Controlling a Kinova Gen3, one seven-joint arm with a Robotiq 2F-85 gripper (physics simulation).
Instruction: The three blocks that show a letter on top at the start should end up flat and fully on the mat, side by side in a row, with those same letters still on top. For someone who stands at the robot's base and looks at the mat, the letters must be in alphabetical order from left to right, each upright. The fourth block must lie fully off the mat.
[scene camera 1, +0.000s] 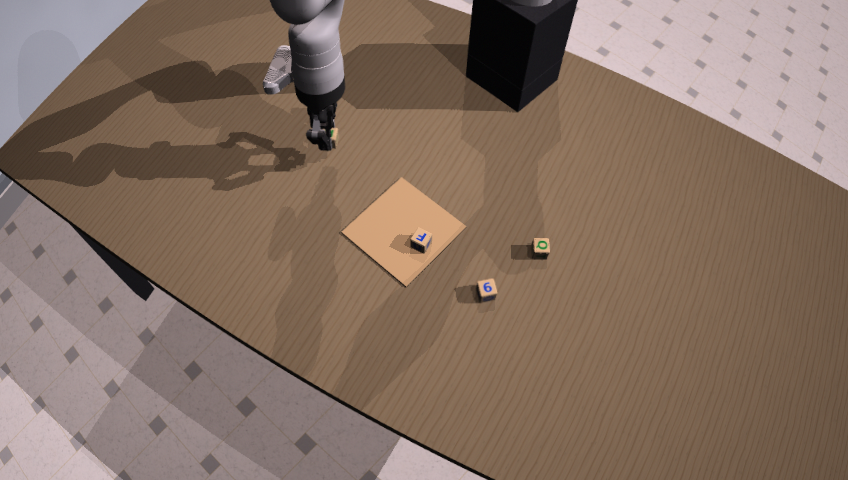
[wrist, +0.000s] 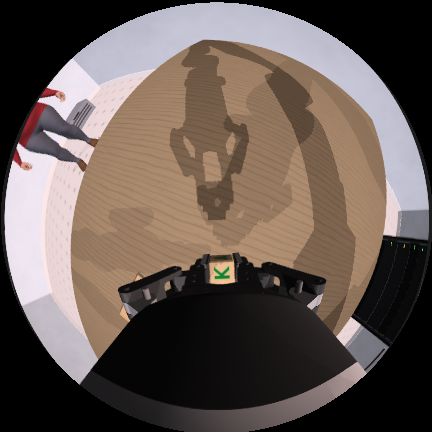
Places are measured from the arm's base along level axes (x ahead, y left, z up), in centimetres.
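Pixels of known places: gripper, between the fingertips: (scene camera 1: 327, 141) (wrist: 221, 261).
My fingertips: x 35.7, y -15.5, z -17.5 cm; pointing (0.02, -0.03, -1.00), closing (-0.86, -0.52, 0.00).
For each thing: its top centre in the pictures, then the offset to it from my fingertips. "*": a spot on its surface instead. Level surfaces: height alone.
- wooden K block, centre of its top: (wrist: 221, 272) (scene camera 1: 328, 133) dz +2.3, dx -0.3, dy +0.4 cm
- tan mat, centre of its top: (scene camera 1: 403, 228) dz -4.7, dx +3.9, dy +18.7 cm
- blue F block, centre of its top: (scene camera 1: 421, 236) dz -2.1, dx +4.5, dy +22.5 cm
- top, a spot on its surface: (scene camera 1: 540, 247) * dz -2.5, dx -4.9, dy +38.4 cm
- wooden table, height of its surface: dz -5.1 cm
My gripper (scene camera 1: 324, 144) (wrist: 221, 261) is shut on the wooden K block (scene camera 1: 334, 137) (wrist: 221, 273), whose green K faces the wrist camera. It holds the block above the table, behind and left of the tan mat (scene camera 1: 380, 214) in the scene view. The blue F block (scene camera 1: 421, 239) lies flat on the mat, near its lower right edge, with the F on top turned. A block with a green letter like a Q on top (scene camera 1: 540, 247) and a block with a blue 6 on top (scene camera 1: 486, 289) lie off the mat, to its right.
The black robot pedestal (scene camera 1: 517, 59) stands at the top of the scene view. The wooden table (scene camera 1: 654, 297) has its near edge at the lower left. A person in red (wrist: 37, 122) stands beyond the table at the left of the wrist view.
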